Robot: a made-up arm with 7 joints.
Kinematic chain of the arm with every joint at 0, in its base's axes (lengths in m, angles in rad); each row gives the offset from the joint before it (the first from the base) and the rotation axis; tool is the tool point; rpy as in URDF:
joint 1: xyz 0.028 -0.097 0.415 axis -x
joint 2: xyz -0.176 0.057 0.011 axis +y
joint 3: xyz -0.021 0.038 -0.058 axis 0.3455 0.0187 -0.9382
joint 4: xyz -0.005 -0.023 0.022 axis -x
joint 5: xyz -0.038 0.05 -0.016 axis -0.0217 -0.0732 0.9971
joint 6: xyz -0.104 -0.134 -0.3 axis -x
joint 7: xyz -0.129 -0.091 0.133 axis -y
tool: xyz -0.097 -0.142 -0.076 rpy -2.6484 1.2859 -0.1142
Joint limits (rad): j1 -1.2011..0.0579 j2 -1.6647..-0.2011 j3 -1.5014..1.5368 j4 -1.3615..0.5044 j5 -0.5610..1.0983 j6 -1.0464..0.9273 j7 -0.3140..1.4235
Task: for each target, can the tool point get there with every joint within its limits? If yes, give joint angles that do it. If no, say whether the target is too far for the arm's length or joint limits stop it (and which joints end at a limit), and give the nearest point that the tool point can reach.
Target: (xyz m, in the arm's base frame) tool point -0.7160 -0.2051 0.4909
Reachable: no: joint limits stop it (at a limit: joint 1, joint 2, joint 4, joint 5, joint 6, joint 7) | nearest point -0.5770 -0.1825 0.3681 | short by 0.187 m
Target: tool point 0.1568 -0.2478 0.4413
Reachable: yes | joints -1.0318 -1.4321 -0.7882 -0.6098 0.8315 0.6698 1.2506
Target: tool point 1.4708 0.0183 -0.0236
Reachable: no: too far | nearest point 0.5174 0.0035 0.1938 | short by 0.978 m
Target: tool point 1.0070 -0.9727 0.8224
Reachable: no: too far | nearest point 0.3572 -0.4714 0.5892 | short by 0.853 m
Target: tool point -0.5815 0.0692 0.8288
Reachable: no: joint limits stop it (at a limit: joint 1, joint 2, joint 4, joint 5, joint 7) | nearest point -0.5174 0.0911 0.7822 | short by 0.082 m
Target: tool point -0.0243 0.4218 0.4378
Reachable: yes | joints -0.8328 -0.3166 1.2403 -1.0773 0.3804 0.3619 0.6832
